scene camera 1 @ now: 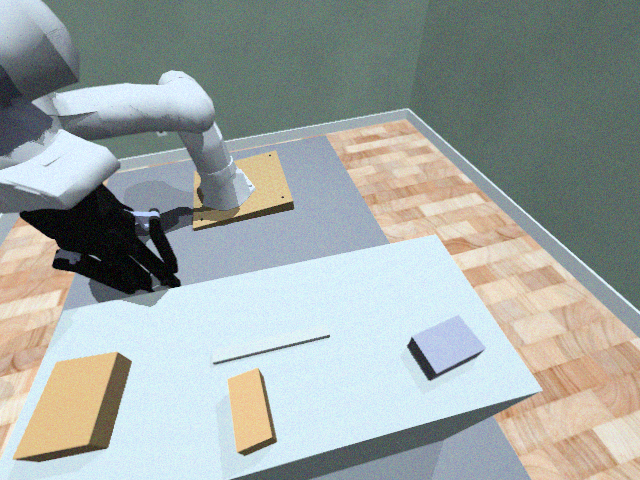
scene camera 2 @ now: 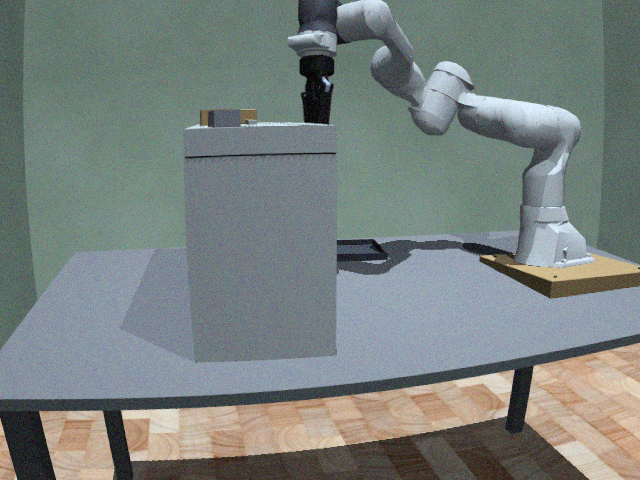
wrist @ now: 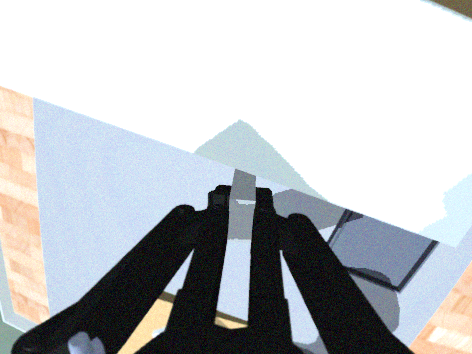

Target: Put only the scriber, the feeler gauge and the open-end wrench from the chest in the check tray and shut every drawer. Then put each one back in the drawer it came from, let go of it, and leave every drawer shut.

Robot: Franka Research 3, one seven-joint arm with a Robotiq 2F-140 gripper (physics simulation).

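Observation:
The tall grey chest (scene camera 1: 335,289) (scene camera 2: 258,248) (wrist: 266,76) stands on the table, and a seam runs just below its pale top. My gripper (scene camera 1: 170,281) (scene camera 2: 316,116) (wrist: 245,174) is shut and empty. Its fingertips are at the top edge of the chest, on the side that faces the robot base. The dark-framed check tray (scene camera 2: 361,250) (wrist: 381,247) lies on the table beyond the chest and looks empty in the wrist view. The scriber, the feeler gauge and the wrench show in no view. The drawer fronts are hidden from these views.
On the chest top lie a large tan block (scene camera 1: 71,405), a smaller tan block (scene camera 1: 250,410), a lavender block (scene camera 1: 447,345) and a thin pale strip (scene camera 1: 270,347). The arm's base stands on a tan plate (scene camera 1: 269,180) (scene camera 2: 569,276) on the grey table (scene camera 2: 439,320).

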